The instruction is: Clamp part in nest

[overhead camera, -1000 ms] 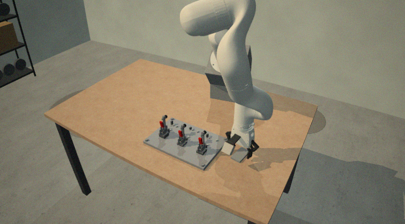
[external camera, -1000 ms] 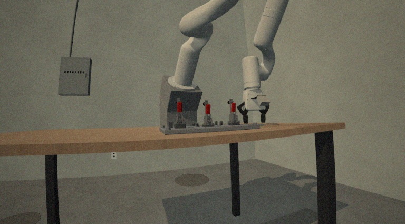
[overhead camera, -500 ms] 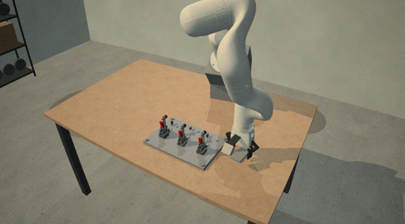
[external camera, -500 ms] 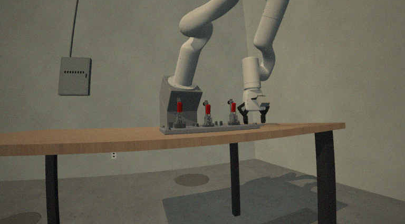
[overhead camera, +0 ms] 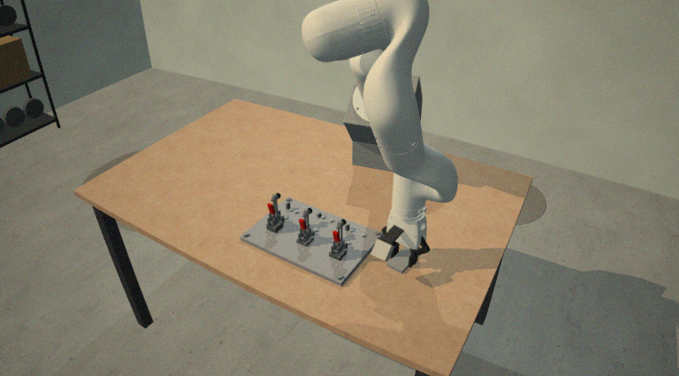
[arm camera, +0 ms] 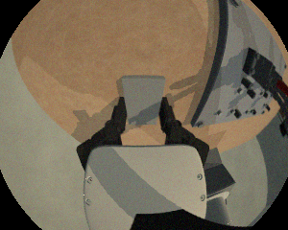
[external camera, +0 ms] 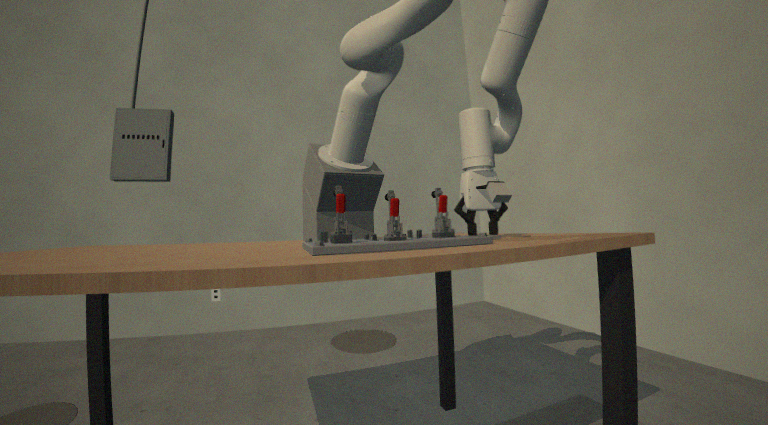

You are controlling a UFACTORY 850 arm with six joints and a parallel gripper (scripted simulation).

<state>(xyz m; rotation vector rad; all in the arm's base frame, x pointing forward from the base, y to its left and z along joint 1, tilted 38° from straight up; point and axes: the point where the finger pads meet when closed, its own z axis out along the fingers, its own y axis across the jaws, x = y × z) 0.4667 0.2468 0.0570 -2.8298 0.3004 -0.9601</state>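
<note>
Right now my hand is 270 mm to the left of the grey fixture plate, 40 mm short of it and 10 mm above it. The rest, counted from my hand: flat grey part (20 mm below).
</note>
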